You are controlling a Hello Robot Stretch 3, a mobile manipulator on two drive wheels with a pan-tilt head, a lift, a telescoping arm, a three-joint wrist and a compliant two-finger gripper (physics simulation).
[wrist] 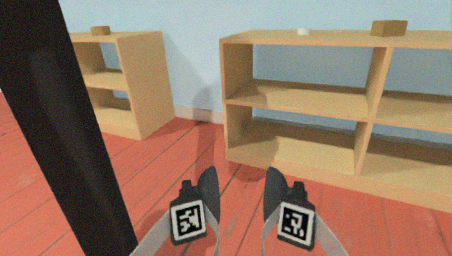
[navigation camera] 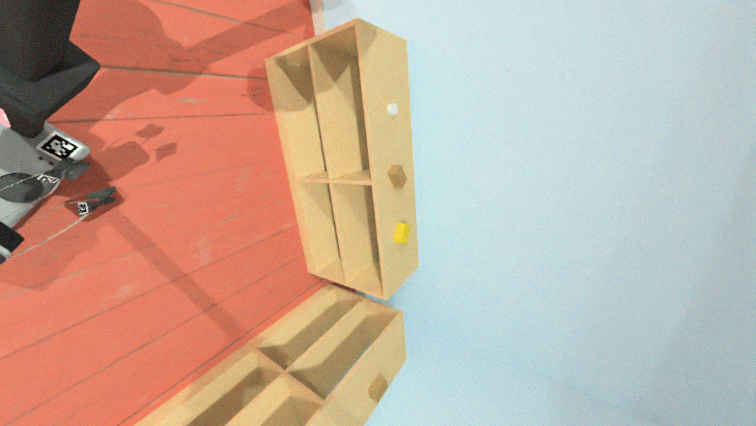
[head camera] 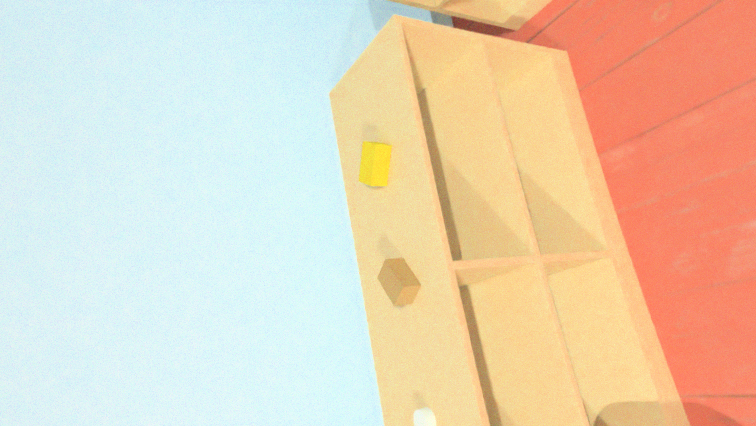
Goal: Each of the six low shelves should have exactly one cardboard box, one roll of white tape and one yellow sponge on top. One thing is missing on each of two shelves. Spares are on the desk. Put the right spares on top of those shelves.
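A low wooden shelf (head camera: pixel 370 216) (navigation camera: pixel 394 142) (wrist: pixel 335 39) carries a yellow sponge (head camera: pixel 375 164) (navigation camera: pixel 402 232), a cardboard box (head camera: pixel 399 282) (navigation camera: pixel 397 176) and a roll of white tape (head camera: pixel 423 417) (navigation camera: pixel 392 109). In the wrist view, tape (wrist: pixel 303 31) and a box (wrist: pixel 389 28) show on the shelf top. A second shelf (navigation camera: pixel 351 391), cut off at the bottom of the navigation view, has a cardboard box (navigation camera: pixel 377 387) on top. My gripper (navigation camera: pixel 95 182) (wrist: pixel 242 185) is open and empty, in front of the shelves and below their tops in the wrist view. The desk does not show.
Another low shelf (wrist: pixel 150 82) with a cardboard box (wrist: pixel 100 30) stands at the left in the wrist view. A dark upright part (wrist: pixel 65 125) crosses that view's left side. Light blue walls (head camera: pixel 185 211) (navigation camera: pixel 555 185) stand behind the shelves, over a red plank floor (head camera: pixel 698 211) (navigation camera: pixel 211 238).
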